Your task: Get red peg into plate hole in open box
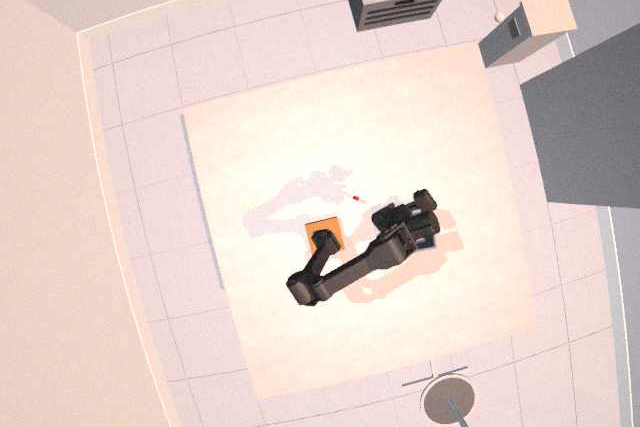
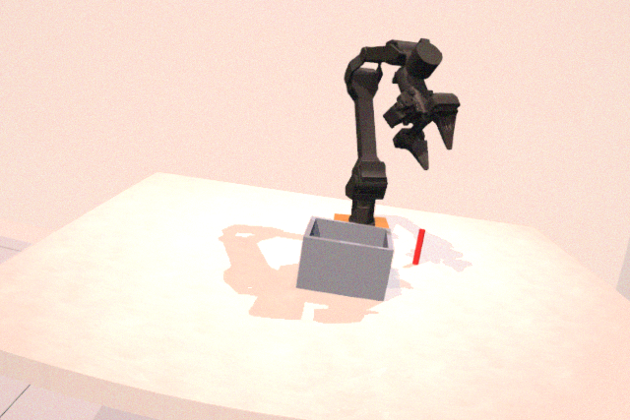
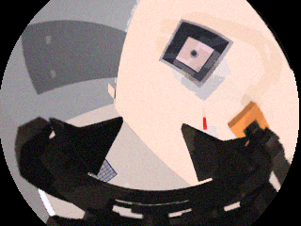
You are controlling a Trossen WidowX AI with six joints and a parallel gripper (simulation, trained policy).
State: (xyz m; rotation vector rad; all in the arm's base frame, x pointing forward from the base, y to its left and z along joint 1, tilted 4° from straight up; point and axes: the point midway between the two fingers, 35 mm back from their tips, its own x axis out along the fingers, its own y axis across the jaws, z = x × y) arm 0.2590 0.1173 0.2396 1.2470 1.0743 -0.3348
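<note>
Now: the red peg 21 cm below my gripper tip, 13 cm behind it and 1 cm to the left of it. From my gripper tip the other things lie so: grey box: 22 cm below, 15 cm to the right, 6 cm ahead.
</note>
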